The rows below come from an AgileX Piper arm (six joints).
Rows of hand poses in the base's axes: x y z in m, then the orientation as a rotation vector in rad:
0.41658 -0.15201 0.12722 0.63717 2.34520 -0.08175
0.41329 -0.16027 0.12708 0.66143 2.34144 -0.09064
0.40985 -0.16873 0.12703 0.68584 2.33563 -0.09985
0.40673 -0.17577 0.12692 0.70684 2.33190 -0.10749
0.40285 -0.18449 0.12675 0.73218 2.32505 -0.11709
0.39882 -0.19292 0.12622 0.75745 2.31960 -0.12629
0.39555 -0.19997 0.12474 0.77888 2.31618 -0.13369
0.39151 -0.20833 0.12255 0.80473 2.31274 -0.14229
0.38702 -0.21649 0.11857 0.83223 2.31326 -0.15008
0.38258 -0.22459 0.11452 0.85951 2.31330 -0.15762
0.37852 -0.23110 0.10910 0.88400 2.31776 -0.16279
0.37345 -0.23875 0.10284 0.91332 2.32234 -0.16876
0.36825 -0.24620 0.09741 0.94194 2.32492 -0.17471
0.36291 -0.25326 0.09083 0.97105 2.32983 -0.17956
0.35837 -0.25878 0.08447 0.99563 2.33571 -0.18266
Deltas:
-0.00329 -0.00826 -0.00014 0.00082 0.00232 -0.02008
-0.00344 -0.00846 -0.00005 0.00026 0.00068 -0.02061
-0.00312 -0.00704 -0.00011 0.00075 0.00188 -0.01742
-0.00388 -0.00872 -0.00017 0.00015 0.00036 -0.02153
-0.00403 -0.00843 -0.00053 0.00081 0.00177 -0.02111
-0.00327 -0.00705 -0.00148 0.00132 0.00268 -0.01755
-0.00404 -0.00836 -0.00219 0.00205 0.00397 -0.02092
-0.00449 -0.00816 -0.00398 0.00430 0.00790 -0.02101
-0.00444 -0.00810 -0.00405 0.00432 0.00755 -0.02081
-0.00406 -0.00651 -0.00542 0.00626 0.01048 -0.01729
-0.00507 -0.00765 -0.00626 0.00747 0.01199 -0.02069
-0.00520 -0.00745 -0.00543 0.00670 0.01026 -0.02051
-0.00534 -0.00706 -0.00658 0.00837 0.01228 -0.01996
-0.00454 -0.00552 -0.00636 0.00831 0.01173 -0.01613

